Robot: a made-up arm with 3 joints. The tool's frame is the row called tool. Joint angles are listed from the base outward.
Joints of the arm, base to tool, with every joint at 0 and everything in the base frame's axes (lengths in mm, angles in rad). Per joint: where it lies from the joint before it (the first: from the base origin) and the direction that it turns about. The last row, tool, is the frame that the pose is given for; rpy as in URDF.
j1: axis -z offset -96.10 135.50 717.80
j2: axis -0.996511 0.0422 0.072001 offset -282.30 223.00 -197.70
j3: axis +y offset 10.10 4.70 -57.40
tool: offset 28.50 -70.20 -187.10 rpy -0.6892 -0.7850 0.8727
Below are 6 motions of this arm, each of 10 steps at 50 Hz.
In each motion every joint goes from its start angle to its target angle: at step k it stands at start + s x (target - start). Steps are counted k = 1, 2, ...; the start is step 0. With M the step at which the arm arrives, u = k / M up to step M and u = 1 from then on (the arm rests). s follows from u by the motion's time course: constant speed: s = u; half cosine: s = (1 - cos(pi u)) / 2; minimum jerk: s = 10 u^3 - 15 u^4 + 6 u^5.
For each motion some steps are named. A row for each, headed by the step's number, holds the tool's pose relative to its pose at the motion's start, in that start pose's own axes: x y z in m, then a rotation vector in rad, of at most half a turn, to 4 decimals.
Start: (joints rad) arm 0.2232 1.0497 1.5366
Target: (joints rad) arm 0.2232 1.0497 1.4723
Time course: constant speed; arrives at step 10
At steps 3, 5, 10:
3: 0.0021 -0.0014 -0.0027 -0.0105 -0.0162 0.0002
5: 0.0034 -0.0023 -0.0045 -0.0174 -0.0270 0.0003
10: 0.0070 -0.0046 -0.0088 -0.0348 -0.0540 0.0006

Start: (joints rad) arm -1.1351 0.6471 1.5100
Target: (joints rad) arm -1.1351 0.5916 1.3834
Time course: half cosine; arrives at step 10
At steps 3, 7, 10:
3: 0.0038 -0.0010 -0.0044 -0.0057 -0.0279 0.0050
7: 0.0155 -0.0034 -0.0162 -0.0212 -0.1079 0.0179
10: 0.0199 -0.0042 -0.0202 -0.0265 -0.1361 0.0218

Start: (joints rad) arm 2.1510 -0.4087 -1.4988
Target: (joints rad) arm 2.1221 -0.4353 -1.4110
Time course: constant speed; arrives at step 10
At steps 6, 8, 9, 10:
6: -0.0039 0.0016 0.0097 0.0291 0.0512 -0.0221
8: -0.0050 0.0022 0.0130 0.0390 0.0682 -0.0295
9: -0.0056 0.0024 0.0146 0.0440 0.0767 -0.0332
10: -0.0061 0.0027 0.0163 0.0490 0.0852 -0.0369

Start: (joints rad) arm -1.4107 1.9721 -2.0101
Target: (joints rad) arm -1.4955 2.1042 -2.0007
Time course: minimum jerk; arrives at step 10
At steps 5, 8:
5: 0.0135 0.0003 0.0024 0.0417 -0.0631 0.0230
8: 0.0254 0.0009 0.0050 0.0788 -0.1179 0.0457

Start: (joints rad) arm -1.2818 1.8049 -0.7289
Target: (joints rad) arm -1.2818 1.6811 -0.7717
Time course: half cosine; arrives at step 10
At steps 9, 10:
9: 0.0102 0.0167 -0.0055 -0.0505 -0.0244 -0.1167
10: 0.0105 0.0171 -0.0056 -0.0518 -0.0250 -0.1196

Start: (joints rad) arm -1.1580 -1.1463 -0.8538
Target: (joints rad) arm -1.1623 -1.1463 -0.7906
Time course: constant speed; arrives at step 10
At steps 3, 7, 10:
3: -0.0018 0.0011 0.0031 0.0113 0.0166 -0.0003
7: -0.0041 0.0025 0.0072 0.0265 0.0388 -0.0007
10: -0.0058 0.0035 0.0104 0.0378 0.0555 -0.0010

